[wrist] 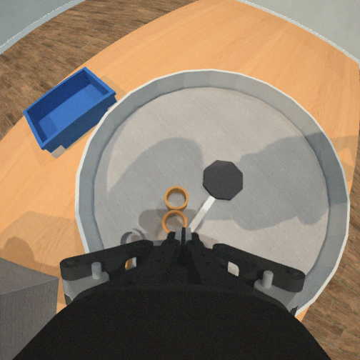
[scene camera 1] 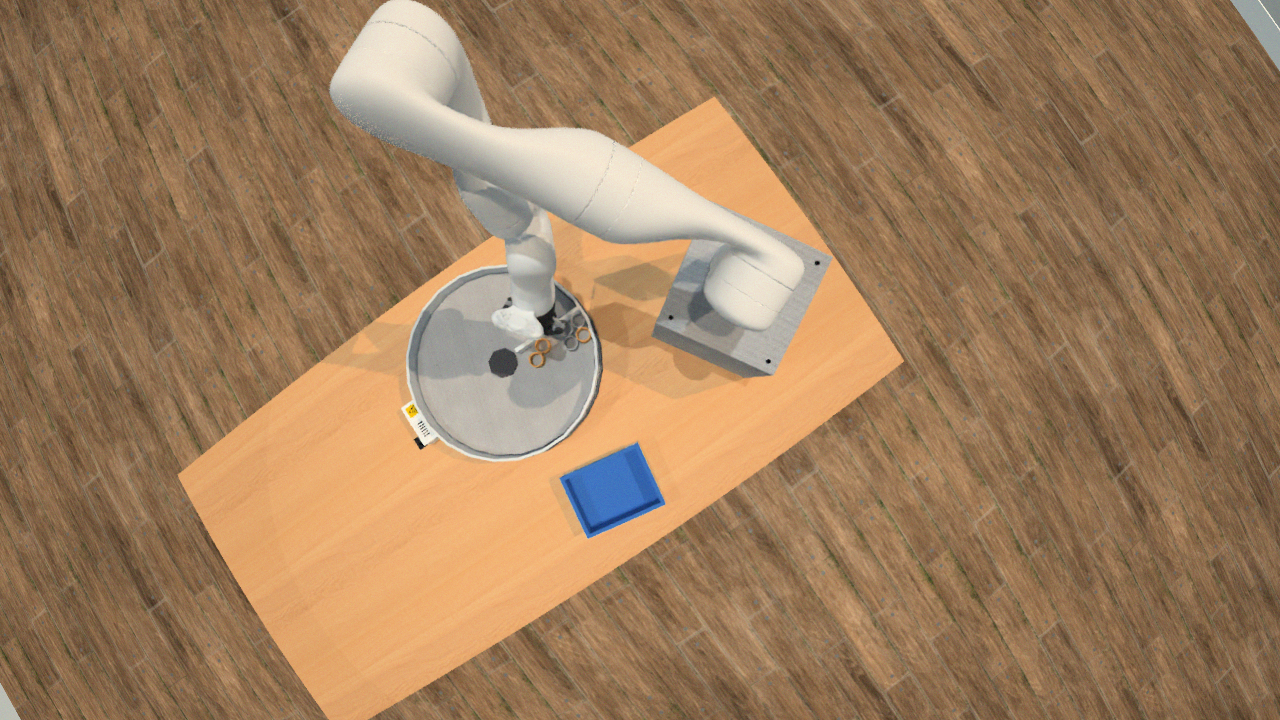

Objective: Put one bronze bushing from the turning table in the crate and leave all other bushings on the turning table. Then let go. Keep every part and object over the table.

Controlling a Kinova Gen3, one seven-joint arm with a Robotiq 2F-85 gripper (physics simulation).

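Observation:
The gripper (scene camera 1: 551, 325) (wrist: 183, 234) is shut and empty over the turning table (scene camera 1: 465, 411) (wrist: 275, 125). One bronze bushing (scene camera 1: 537, 367) (wrist: 166, 198) stands on the turning table beyond the fingertips. A second bronze bushing (scene camera 1: 542, 338) (wrist: 164, 221) stands against it, right by the fingertips in the wrist view, its near edge partly hidden. Another bronze bushing (scene camera 1: 589, 334) lies near the rim; a bit of bronze (wrist: 128, 263) shows behind the left finger in the wrist view. The blue crate (scene camera 1: 613, 488) (wrist: 70, 112) stands beside the turning table, with no bushing in it.
Grey rings (scene camera 1: 571, 349) (wrist: 123, 238) lie near the rim, partly hidden. A dark octagonal hub (scene camera 1: 503, 362) (wrist: 223, 180) and a pale bar (wrist: 202, 214) are at the turning table's middle. The raised wall (scene camera 1: 600, 358) (wrist: 210, 79) surrounds it. A grey block (scene camera 1: 801, 304) (wrist: 27, 310) carries the arm.

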